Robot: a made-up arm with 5 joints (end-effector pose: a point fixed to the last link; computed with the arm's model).
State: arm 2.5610 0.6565 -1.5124 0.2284 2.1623
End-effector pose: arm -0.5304 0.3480 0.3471 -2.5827 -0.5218 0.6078
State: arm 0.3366 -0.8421 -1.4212 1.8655 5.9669
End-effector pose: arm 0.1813 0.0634 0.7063 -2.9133 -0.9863 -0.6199
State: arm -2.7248 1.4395 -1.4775 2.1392 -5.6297
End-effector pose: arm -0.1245 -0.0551 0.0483 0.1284 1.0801 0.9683
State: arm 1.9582 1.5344 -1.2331 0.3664 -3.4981
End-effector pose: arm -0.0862 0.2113 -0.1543 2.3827 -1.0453 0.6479
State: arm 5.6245 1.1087 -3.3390 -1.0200 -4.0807
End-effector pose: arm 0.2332 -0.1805 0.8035 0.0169 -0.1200 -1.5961
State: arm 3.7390 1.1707 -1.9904 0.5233 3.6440
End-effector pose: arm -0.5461 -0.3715 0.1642 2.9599 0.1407 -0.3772
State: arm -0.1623 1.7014 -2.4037 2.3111 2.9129
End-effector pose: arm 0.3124 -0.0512 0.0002 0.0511 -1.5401 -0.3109
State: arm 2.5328 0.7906 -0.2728 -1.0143 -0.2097
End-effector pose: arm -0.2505 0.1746 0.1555 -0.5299 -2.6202 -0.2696
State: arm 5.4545 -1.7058 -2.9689 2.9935 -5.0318
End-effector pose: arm -0.2713 0.2959 0.4648 -0.9666 1.6469 -2.0855
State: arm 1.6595 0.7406 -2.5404 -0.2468 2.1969
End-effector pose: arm -0.0486 0.5459 0.8266 -1.0766 0.2964 0.6408
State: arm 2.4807 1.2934 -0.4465 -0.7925 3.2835
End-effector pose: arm -0.1542 0.1199 -0.0038 2.8780 -1.2216 0.0822
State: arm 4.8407 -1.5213 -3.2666 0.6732 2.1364
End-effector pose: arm -0.0923 0.7156 0.3306 -0.2691 -1.2113 -2.2060
